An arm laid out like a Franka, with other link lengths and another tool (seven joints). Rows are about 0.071 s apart.
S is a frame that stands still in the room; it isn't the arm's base.
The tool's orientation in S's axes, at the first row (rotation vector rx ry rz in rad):
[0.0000, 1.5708, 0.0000]
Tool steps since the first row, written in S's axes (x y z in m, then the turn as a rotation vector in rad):
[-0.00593, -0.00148, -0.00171, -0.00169, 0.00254, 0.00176]
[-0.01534, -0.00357, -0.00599, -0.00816, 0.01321, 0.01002]
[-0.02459, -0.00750, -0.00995, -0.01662, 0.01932, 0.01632]
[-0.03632, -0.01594, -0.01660, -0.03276, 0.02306, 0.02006]
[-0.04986, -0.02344, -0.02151, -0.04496, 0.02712, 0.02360]
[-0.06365, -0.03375, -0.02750, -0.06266, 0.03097, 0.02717]
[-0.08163, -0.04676, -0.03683, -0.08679, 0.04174, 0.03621]
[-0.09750, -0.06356, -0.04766, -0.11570, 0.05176, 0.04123]
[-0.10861, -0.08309, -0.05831, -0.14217, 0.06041, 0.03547]
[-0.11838, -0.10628, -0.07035, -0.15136, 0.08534, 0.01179]
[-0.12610, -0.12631, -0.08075, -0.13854, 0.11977, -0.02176]
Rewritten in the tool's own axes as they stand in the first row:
[0.00171, -0.00148, -0.00593, -0.00176, 0.00254, -0.00169]
[0.00599, -0.00357, -0.01534, -0.01002, 0.01321, -0.00816]
[0.00995, -0.00750, -0.02459, -0.01632, 0.01932, -0.01662]
[0.01660, -0.01594, -0.03632, -0.02006, 0.02306, -0.03276]
[0.02151, -0.02344, -0.04986, -0.02360, 0.02712, -0.04496]
[0.02750, -0.03375, -0.06365, -0.02717, 0.03097, -0.06266]
[0.03683, -0.04676, -0.08163, -0.03621, 0.04174, -0.08679]
[0.04766, -0.06356, -0.09750, -0.04123, 0.05176, -0.11570]
[0.05831, -0.08309, -0.10861, -0.03547, 0.06041, -0.14217]
[0.07035, -0.10628, -0.11838, -0.01179, 0.08534, -0.15136]
[0.08075, -0.12631, -0.12610, 0.02176, 0.11977, -0.13854]

